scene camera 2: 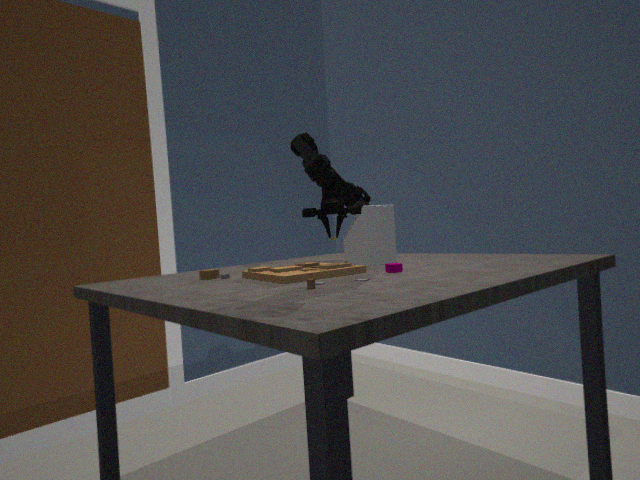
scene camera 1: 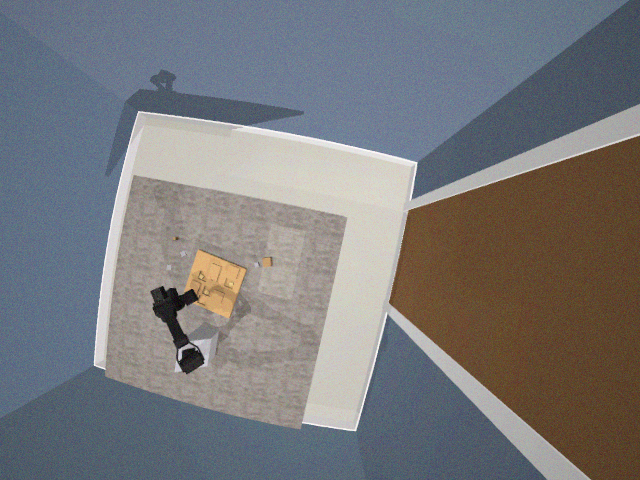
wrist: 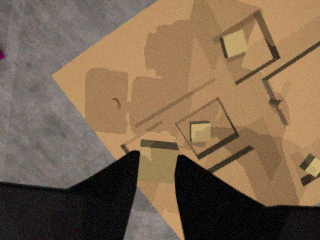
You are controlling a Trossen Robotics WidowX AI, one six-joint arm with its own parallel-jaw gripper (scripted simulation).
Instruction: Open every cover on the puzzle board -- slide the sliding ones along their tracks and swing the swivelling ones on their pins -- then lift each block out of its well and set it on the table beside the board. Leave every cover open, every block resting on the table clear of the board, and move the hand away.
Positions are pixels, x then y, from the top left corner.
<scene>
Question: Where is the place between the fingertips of the gripper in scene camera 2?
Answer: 333, 238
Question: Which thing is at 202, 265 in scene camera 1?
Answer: A tan wooden puzzle board.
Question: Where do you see a tan wooden puzzle board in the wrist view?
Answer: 235, 101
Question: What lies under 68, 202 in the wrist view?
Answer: The gripper.
</scene>
